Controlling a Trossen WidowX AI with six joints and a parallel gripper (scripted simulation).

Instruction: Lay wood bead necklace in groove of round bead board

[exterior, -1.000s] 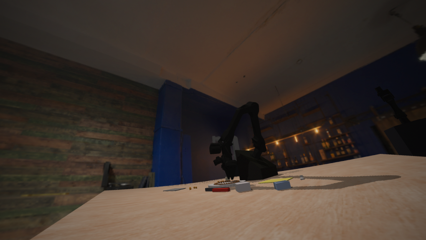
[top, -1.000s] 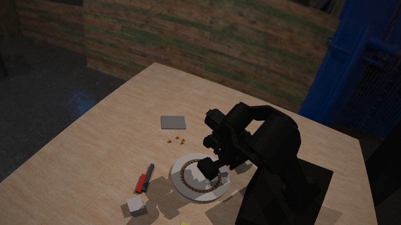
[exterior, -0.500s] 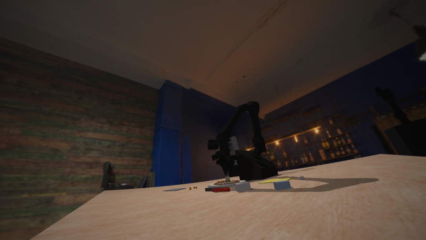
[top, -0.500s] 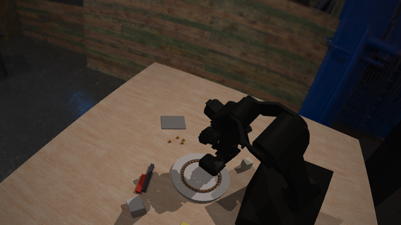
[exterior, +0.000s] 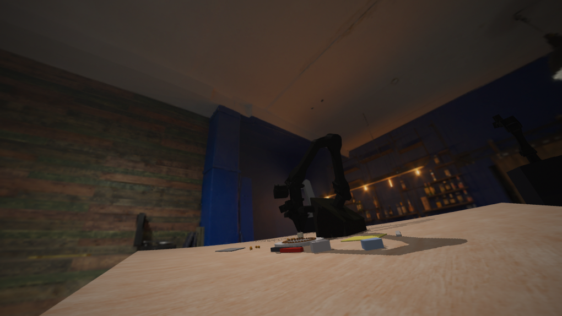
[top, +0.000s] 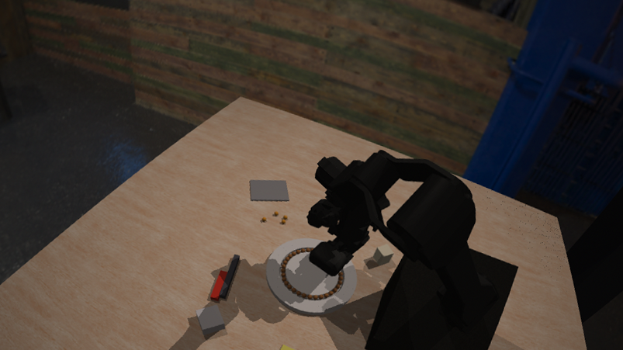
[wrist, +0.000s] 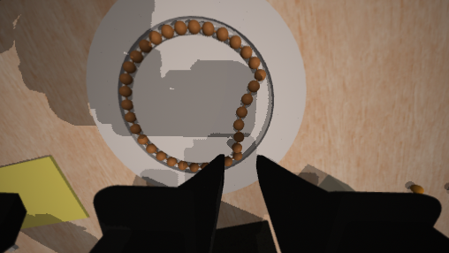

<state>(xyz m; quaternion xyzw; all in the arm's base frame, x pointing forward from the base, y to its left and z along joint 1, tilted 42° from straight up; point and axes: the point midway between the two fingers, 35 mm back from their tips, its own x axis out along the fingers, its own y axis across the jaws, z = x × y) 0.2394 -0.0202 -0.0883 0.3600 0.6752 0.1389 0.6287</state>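
The round white bead board is 5 cm ahead of my gripper tip, 3 cm to the left of it and 3 cm below it. Also, from my gripper tip: dark bar (21 cm ahead, 13 cm to the left, 4 cm below); yellow sheet (27 cm to the left, 4 cm below); pale cube (9 cm behind, 9 cm to the right, 3 cm below).
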